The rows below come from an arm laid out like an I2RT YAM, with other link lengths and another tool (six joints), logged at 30 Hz.
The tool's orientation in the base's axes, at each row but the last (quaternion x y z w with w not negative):
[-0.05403, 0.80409, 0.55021, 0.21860]
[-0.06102, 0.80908, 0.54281, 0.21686]
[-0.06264, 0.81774, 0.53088, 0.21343]
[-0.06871, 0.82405, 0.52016, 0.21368]
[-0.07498, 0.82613, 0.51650, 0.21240]
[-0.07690, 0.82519, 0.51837, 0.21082]
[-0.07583, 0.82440, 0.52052, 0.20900]
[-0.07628, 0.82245, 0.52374, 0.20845]
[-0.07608, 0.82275, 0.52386, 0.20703]
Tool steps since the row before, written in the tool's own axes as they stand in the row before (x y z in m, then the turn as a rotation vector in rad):
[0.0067, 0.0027, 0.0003, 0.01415, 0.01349, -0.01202]
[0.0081, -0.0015, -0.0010, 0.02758, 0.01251, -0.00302]
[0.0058, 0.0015, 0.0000, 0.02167, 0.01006, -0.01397]
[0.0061, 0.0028, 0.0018, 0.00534, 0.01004, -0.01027]
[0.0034, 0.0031, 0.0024, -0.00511, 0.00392, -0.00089]
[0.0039, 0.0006, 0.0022, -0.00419, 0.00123, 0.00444]
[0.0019, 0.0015, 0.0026, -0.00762, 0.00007, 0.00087]
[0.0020, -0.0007, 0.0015, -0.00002, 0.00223, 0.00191]
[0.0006, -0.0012, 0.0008, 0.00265, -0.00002, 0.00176]
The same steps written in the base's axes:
[-0.0068, 0.0024, -0.0005, -0.02064, -0.00350, 0.00940]
[-0.0071, -0.0004, -0.0043, -0.02982, 0.00608, 0.00011]
[-0.0057, 0.0014, -0.0011, -0.02678, -0.00550, 0.00428]
[-0.0059, 0.0035, -0.0009, -0.01105, -0.00401, 0.00982]
[-0.0035, 0.0039, 0.0002, 0.00300, 0.00051, 0.00574]
[-0.0031, 0.0026, -0.0020, 0.00453, 0.00411, 0.00115]
[-0.0015, 0.0032, -0.0005, 0.00707, 0.00010, 0.00296]
[-0.0012, 0.0012, -0.0020, -0.00025, 0.00269, 0.00116]
[0.0001, 0.0002, -0.0015, -0.00193, 0.00181, -0.00177]

